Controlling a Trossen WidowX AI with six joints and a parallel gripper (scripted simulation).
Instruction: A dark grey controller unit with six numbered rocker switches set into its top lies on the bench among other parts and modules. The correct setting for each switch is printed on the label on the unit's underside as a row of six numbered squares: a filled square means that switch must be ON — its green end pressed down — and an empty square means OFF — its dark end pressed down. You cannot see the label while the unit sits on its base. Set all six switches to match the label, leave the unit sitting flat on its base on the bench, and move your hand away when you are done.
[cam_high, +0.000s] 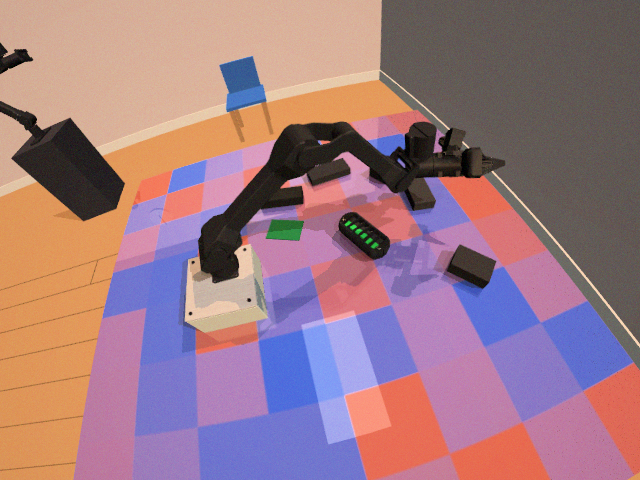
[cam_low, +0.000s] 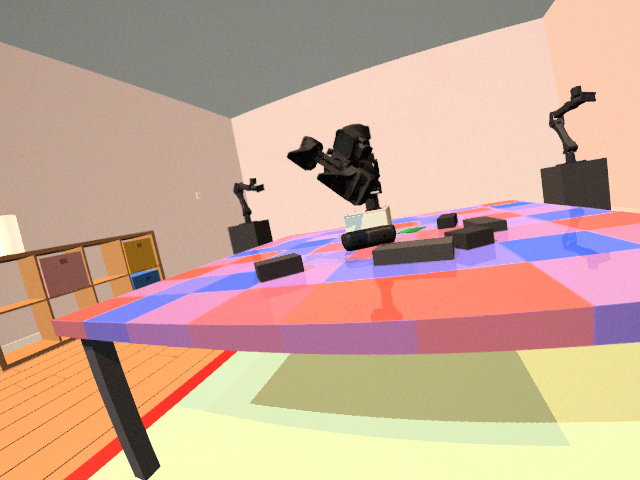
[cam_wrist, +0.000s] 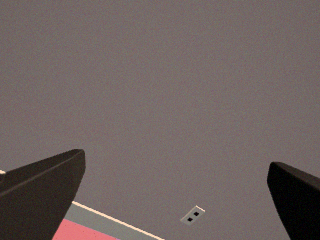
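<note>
My gripper tip is now 52 cm past the flat green square, 16 cm to the right of it and 21 cm above it. The rest, counted from my gripper tip: small cube 15 cm behind, 28 cm to the left, 19 cm below.
</note>
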